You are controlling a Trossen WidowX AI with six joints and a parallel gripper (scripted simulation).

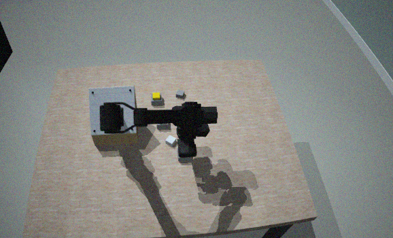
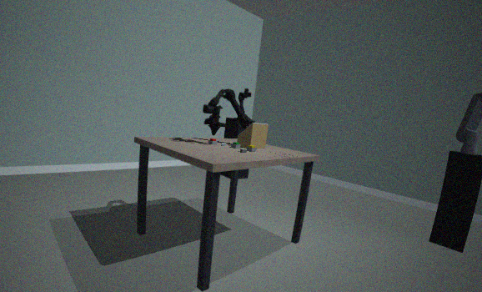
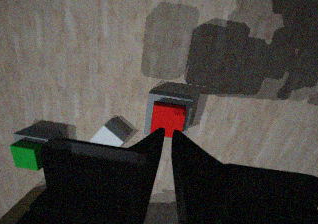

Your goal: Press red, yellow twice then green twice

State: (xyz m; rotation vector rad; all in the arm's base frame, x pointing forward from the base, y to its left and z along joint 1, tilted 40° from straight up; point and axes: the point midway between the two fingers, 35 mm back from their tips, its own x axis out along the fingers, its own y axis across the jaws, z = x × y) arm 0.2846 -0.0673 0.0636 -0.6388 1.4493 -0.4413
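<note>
The red button is 3 cm below my gripper tip. The rest, counted from my gripper tip: green button: 10 cm behind, 16 cm to the left, 4 cm below.
</note>
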